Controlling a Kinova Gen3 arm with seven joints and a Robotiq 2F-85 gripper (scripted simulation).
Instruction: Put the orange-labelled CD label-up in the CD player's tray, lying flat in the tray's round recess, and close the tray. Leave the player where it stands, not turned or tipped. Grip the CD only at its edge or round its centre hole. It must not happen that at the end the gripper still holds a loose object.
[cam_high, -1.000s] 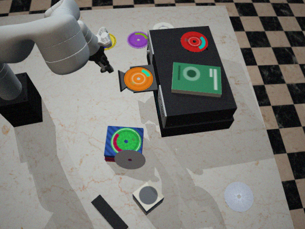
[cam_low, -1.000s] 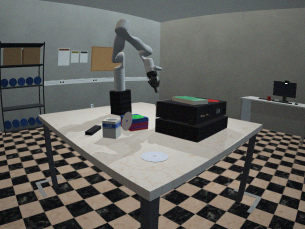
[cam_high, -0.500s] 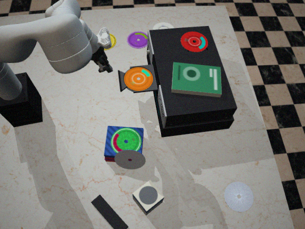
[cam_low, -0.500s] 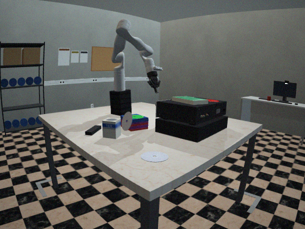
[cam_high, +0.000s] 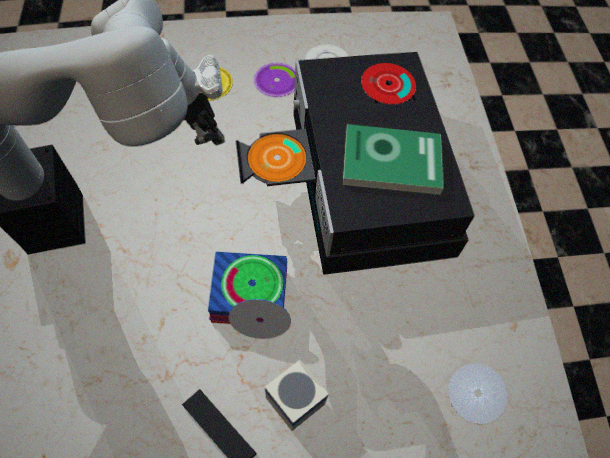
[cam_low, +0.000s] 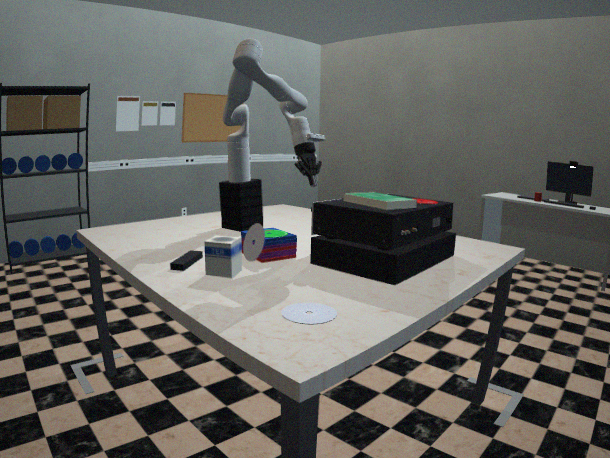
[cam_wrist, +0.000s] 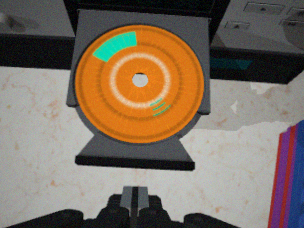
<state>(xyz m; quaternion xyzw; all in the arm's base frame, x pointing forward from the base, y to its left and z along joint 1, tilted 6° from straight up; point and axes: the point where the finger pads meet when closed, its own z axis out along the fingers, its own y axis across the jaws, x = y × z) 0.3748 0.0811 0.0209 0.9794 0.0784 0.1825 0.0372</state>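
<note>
Right now the orange-labelled CD is 12 cm ahead of my hand, 2 cm to the left of it and 9 cm below it. Also, from my hand: black bar: 51 cm to the right, 22 cm below; box: 15 cm ahead, 46 cm to the right, 18 cm below.
</note>
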